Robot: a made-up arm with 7 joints. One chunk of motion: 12 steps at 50 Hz.
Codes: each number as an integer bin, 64 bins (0 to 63) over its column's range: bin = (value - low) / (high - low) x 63, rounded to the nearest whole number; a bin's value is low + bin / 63 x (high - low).
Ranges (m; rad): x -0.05..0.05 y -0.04..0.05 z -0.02..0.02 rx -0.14..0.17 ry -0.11..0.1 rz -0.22..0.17
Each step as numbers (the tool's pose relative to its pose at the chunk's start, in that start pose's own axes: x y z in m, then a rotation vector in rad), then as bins.
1 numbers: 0.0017 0.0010 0.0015 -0.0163 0.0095 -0.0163
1 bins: 33 29 34 25 36 33
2 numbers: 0.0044 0.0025 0.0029 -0.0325 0.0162 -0.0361
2 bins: 34 30 36 22 38 30
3 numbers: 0.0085 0.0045 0.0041 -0.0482 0.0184 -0.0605
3 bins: 37 31 38 19 39 26
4 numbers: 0.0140 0.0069 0.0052 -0.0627 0.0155 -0.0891
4 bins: 40 33 40 16 38 21
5 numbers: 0.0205 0.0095 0.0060 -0.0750 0.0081 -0.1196
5 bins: 44 35 41 13 35 16
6 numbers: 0.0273 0.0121 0.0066 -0.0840 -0.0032 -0.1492
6 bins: 49 36 42 11 32 11
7 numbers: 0.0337 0.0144 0.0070 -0.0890 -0.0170 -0.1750
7 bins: 53 38 43 10 28 7
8 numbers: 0.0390 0.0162 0.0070 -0.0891 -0.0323 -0.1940
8 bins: 56 39 43 10 23 4
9 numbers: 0.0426 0.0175 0.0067 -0.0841 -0.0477 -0.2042
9 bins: 58 40 42 11 19 3
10 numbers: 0.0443 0.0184 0.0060 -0.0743 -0.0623 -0.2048
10 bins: 59 41 41 13 14 2
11 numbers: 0.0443 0.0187 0.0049 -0.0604 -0.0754 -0.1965
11 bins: 59 41 39 16 10 4
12 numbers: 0.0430 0.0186 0.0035 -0.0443 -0.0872 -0.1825
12 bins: 59 41 37 19 7 6
